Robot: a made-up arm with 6 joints. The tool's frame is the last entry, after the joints.
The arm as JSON. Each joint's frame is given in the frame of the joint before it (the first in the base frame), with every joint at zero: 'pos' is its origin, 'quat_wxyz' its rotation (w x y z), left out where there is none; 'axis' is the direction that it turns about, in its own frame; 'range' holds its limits. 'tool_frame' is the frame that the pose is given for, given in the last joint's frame.
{
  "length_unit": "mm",
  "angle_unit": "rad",
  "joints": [
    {
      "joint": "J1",
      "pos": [
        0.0,
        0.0,
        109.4
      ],
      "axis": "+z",
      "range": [
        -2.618,
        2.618
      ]
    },
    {
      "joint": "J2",
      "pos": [
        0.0,
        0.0,
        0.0
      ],
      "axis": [
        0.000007,
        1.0,
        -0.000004
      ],
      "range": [
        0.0,
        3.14
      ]
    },
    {
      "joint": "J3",
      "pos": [
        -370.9,
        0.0,
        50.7
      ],
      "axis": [
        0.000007,
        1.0,
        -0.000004
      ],
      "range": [
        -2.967,
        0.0
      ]
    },
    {
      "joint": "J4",
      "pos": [
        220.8,
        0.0,
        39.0
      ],
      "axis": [
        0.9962,
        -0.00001,
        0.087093
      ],
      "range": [
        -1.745,
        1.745
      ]
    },
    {
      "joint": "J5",
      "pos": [
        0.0,
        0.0,
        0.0
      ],
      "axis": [
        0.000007,
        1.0,
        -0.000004
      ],
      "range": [
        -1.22,
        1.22
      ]
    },
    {
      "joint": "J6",
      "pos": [
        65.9,
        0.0,
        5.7
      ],
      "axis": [
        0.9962,
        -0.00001,
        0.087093
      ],
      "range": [
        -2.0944,
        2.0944
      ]
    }
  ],
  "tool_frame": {
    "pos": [
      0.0,
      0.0,
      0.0
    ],
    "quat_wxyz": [
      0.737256,
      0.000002,
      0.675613,
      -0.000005
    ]
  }
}
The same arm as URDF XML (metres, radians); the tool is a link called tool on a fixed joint. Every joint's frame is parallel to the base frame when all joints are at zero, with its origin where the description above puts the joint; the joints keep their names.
<robot name="arm">
  <joint name="tool_fixed" type="fixed">
    <parent link="link6"/>
    <child link="tool"/>
    <origin xyz="0 0 0" rpy="0 1.4836 -0.0001"/>
  </joint>
  <joint name="J6" type="revolute">
    <parent link="link5"/>
    <child link="link6"/>
    <origin xyz="0.0659 0 0.0057"/>
    <axis xyz="0.9962 0 0.0871"/>
    <limit lower="-2.0944" upper="2.0944"/>
  </joint>
  <joint name="J5" type="revolute">
    <parent link="link4"/>
    <child link="link5"/>
    <origin xyz="0 0 0"/>
    <axis xyz="0 1 0"/>
    <limit lower="-1.22" upper="1.22"/>
  </joint>
  <joint name="J4" type="revolute">
    <parent link="link3"/>
    <child link="link4"/>
    <origin xyz="0.2208 0 0.039"/>
    <axis xyz="0.9962 0 0.0871"/>
    <limit lower="-1.745" upper="1.745"/>
  </joint>
  <joint name="J3" type="revolute">
    <parent link="link2"/>
    <child link="link3"/>
    <origin xyz="-0.3709 0 0.0507"/>
    <axis xyz="0 1 0"/>
    <limit lower="-2.967" upper="0"/>
  </joint>
  <joint name="J2" type="revolute">
    <parent link="link1"/>
    <child link="link2"/>
    <origin xyz="0 0 0"/>
    <axis xyz="0 1 0"/>
    <limit lower="0" upper="3.14"/>
  </joint>
  <joint name="J1" type="revolute">
    <parent link="base_link"/>
    <child link="link1"/>
    <origin xyz="0 0 0.1094"/>
    <axis xyz="0 0 1"/>
    <limit lower="-2.618" upper="2.618"/>
  </joint>
  <link name="base_link"/>
  <link name="link1"/>
  <link name="link2"/>
  <link name="link3"/>
  <link name="link4"/>
  <link name="link5"/>
  <link name="link6"/>
  <link name="tool"/>
</robot>

